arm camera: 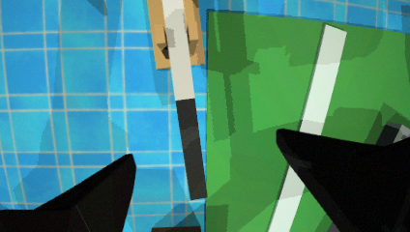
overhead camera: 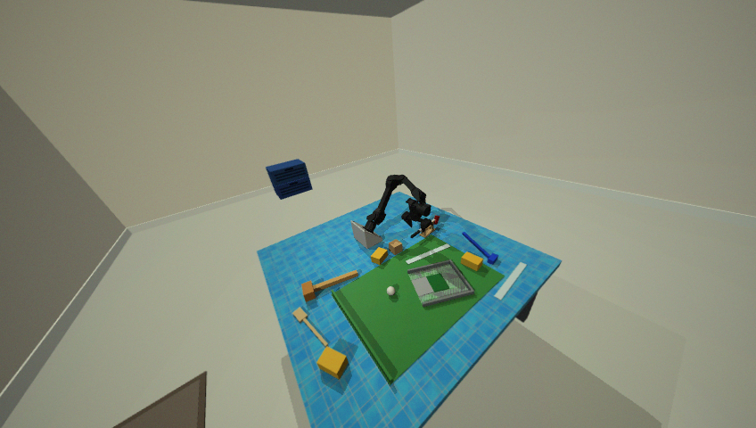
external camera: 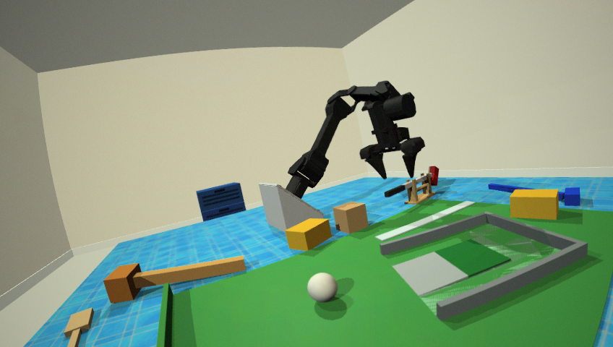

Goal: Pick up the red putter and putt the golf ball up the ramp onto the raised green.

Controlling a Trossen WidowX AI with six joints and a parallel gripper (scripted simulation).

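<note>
The tan cube is 30 mm behind my gripper tip, 160 mm to the right of it and 60 mm below it. The rest, counted from my gripper tip: mat 250 mm ahead, 260 mm to the right, 90 mm below; then white golf ball 200 mm ahead, 390 mm to the right, 70 mm below; then wooden stand 20 mm behind, 120 mm to the left, 60 mm below.
</note>
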